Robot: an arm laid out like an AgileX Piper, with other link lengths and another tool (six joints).
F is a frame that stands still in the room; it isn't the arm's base.
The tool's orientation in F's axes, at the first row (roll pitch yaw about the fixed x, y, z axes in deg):
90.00 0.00 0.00
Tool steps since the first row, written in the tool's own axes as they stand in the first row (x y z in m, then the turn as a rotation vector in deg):
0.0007 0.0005 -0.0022 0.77 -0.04 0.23
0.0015 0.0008 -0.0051 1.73 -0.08 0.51
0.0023 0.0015 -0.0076 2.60 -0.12 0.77
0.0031 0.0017 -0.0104 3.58 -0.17 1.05
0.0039 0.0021 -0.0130 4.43 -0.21 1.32
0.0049 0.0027 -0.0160 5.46 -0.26 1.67
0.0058 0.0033 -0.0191 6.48 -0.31 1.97
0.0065 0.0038 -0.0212 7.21 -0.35 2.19
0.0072 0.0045 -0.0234 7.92 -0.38 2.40
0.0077 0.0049 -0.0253 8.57 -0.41 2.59
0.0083 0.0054 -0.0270 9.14 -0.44 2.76
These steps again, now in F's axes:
0.0007 0.0022 0.0005 0.77 -0.23 -0.04
0.0015 0.0051 0.0008 1.73 -0.51 -0.08
0.0023 0.0076 0.0015 2.60 -0.77 -0.12
0.0031 0.0104 0.0017 3.58 -1.05 -0.17
0.0039 0.0130 0.0021 4.43 -1.32 -0.21
0.0049 0.0160 0.0027 5.46 -1.67 -0.26
0.0058 0.0191 0.0033 6.48 -1.97 -0.31
0.0065 0.0212 0.0038 7.21 -2.19 -0.35
0.0072 0.0234 0.0045 7.92 -2.40 -0.38
0.0077 0.0253 0.0049 8.57 -2.59 -0.41
0.0083 0.0270 0.0054 9.14 -2.76 -0.44

